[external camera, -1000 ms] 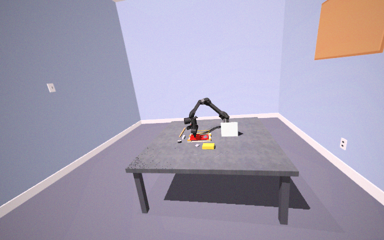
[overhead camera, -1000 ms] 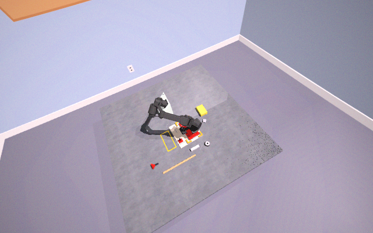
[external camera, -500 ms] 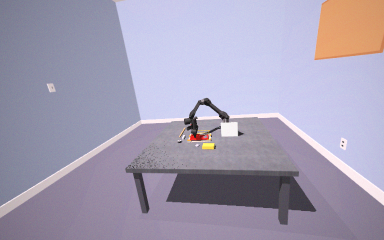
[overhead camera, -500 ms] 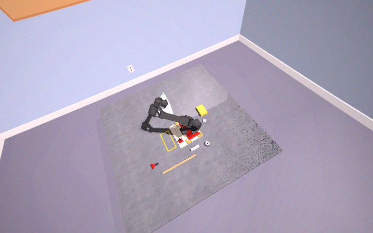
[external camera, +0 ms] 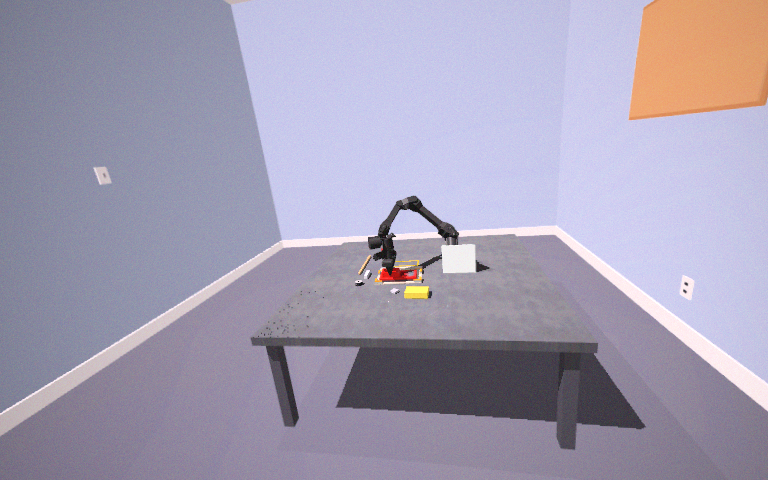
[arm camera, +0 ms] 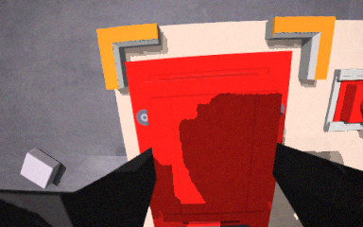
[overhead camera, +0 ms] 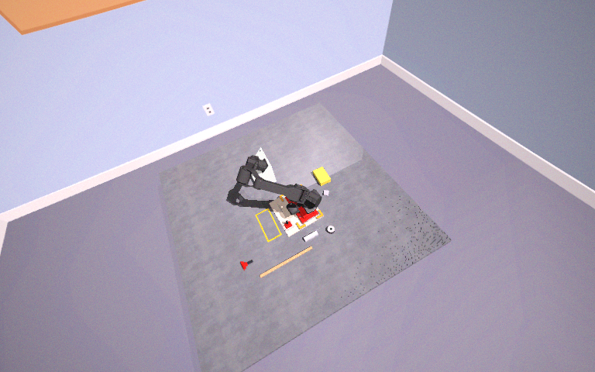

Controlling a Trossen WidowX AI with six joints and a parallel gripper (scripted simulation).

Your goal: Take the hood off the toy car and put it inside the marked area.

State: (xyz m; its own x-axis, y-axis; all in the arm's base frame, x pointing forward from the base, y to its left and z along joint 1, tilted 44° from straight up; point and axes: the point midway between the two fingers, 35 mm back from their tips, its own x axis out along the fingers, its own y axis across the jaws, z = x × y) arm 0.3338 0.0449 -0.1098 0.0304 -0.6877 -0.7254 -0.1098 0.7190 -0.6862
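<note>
Now: the grey socket 130 mm to the right of my gripper tip and 30 mm ahead of it. Also, from my gripper tip: white cylinder: 150 mm ahead, 40 mm to the right, 20 mm below; yellow block: 190 mm to the left, 170 mm behind, 20 mm below; red hood: 10 mm above.
</note>
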